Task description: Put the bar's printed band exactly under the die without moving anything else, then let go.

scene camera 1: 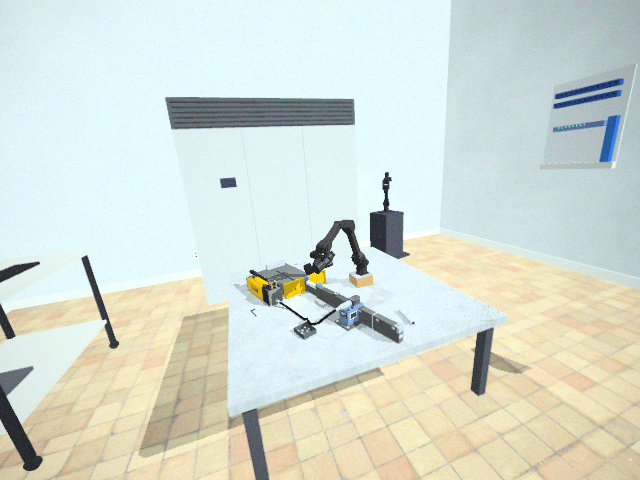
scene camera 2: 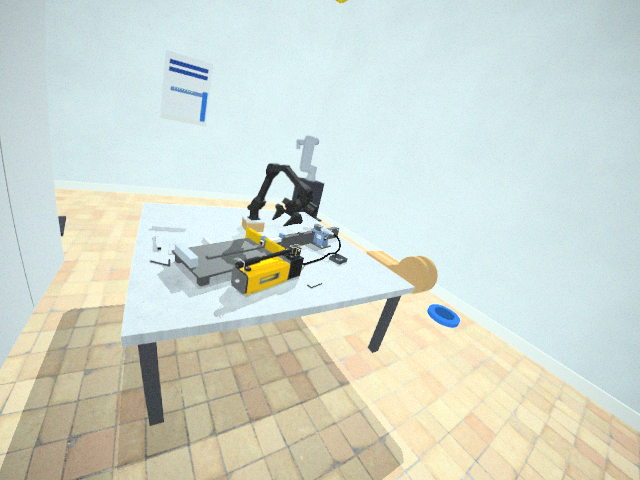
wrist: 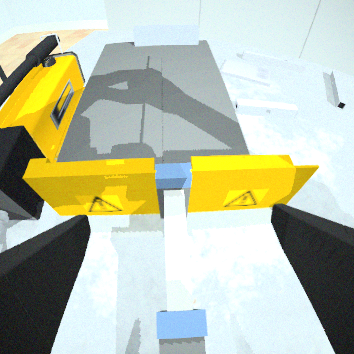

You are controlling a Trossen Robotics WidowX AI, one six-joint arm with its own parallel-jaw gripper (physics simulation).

My gripper is open and holds nothing. Also in view: a long pale bar. Further things: a clamp station.
